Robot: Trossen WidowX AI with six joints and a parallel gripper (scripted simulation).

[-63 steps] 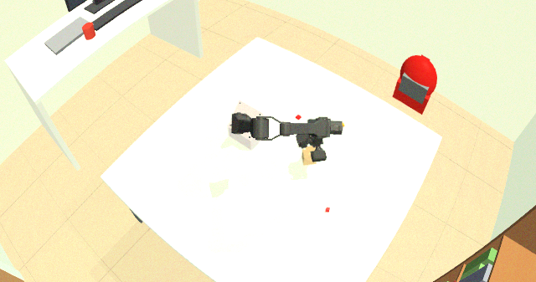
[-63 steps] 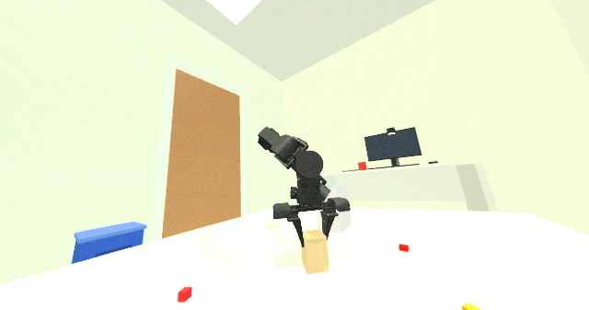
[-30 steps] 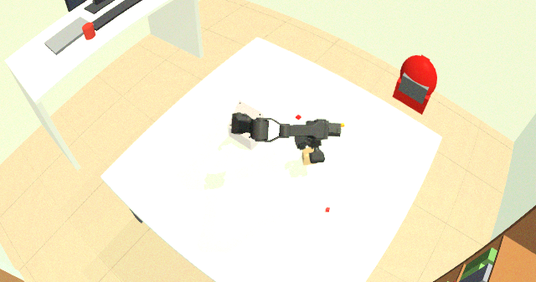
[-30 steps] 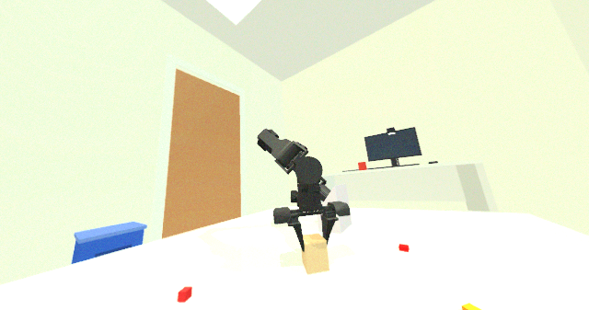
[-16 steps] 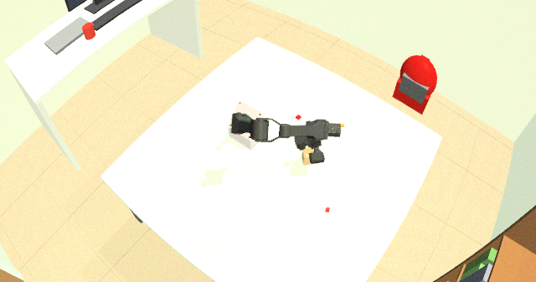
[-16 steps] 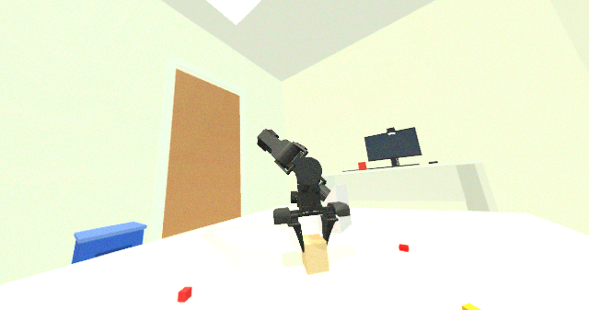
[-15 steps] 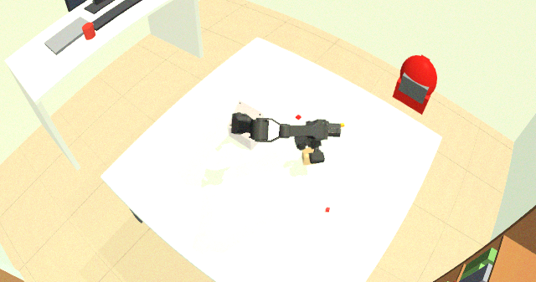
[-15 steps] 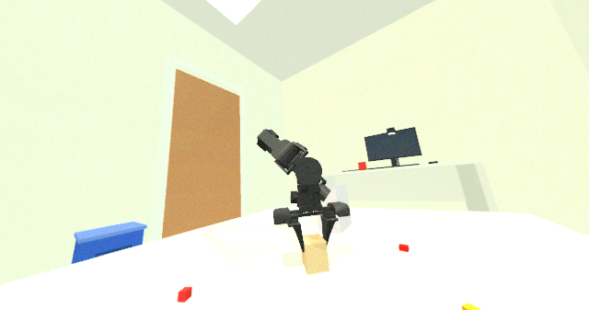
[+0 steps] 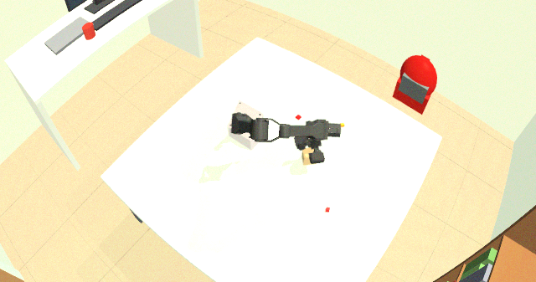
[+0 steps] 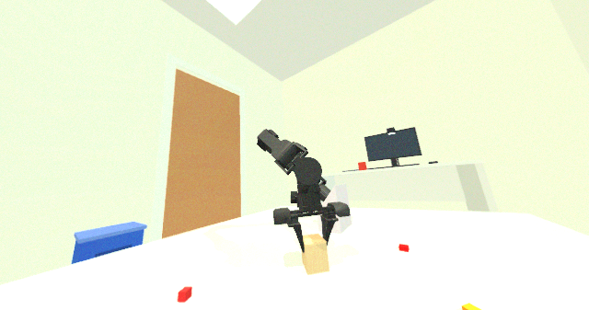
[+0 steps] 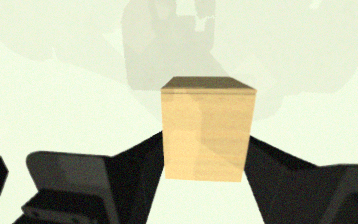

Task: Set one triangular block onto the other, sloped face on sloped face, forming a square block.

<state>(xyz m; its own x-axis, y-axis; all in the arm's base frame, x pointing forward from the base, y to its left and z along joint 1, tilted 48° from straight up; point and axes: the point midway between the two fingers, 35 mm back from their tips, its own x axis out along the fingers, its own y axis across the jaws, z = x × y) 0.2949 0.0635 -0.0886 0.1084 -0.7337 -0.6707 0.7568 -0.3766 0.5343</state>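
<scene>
Now: the tan triangular block 1 cm to the left of my gripper tip and 1 cm above it. Round my gripper tip: red bit: 22 cm ahead, 16 cm to the right, 3 cm below; yellow cube: 26 cm to the left, 3 cm below, 1 cm behind.
</scene>
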